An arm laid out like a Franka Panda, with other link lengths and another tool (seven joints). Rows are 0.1 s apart.
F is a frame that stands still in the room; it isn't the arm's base.
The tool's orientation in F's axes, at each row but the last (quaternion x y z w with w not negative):
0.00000, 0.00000, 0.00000, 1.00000
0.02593, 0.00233, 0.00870, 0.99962
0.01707, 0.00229, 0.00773, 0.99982
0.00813, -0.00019, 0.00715, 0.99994
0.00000, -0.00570, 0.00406, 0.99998
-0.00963, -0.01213, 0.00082, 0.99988
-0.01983, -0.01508, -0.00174, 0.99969
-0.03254, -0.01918, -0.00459, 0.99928
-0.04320, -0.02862, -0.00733, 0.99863
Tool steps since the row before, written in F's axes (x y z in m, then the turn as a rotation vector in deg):
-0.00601, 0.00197, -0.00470, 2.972, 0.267, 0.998
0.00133, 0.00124, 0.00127, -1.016, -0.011, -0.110
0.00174, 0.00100, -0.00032, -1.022, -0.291, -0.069
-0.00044, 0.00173, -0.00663, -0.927, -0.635, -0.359
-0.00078, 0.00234, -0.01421, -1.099, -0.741, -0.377
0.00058, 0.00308, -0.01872, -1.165, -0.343, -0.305
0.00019, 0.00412, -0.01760, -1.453, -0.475, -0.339
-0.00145, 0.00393, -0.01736, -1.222, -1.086, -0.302
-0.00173, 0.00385, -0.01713, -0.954, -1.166, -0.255
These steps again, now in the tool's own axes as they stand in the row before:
-0.00601, 0.00197, -0.00470, 2.972, 0.267, 0.998
0.00135, 0.00128, 0.00121, -1.016, 0.001, -0.114
0.00176, 0.00096, -0.00035, -1.026, -0.277, -0.064
-0.00042, 0.00163, -0.00666, -0.936, -0.627, -0.348
-0.00092, 0.00235, -0.01420, -1.109, -0.732, -0.364
0.00013, 0.00344, -0.01867, -1.173, -0.335, -0.283
-0.00035, 0.00481, -0.01742, -1.461, -0.467, -0.314
-0.00215, 0.00503, -0.01700, -1.224, -1.077, -0.325
-0.00276, 0.00528, -0.01661, -0.953, -1.156, -0.301

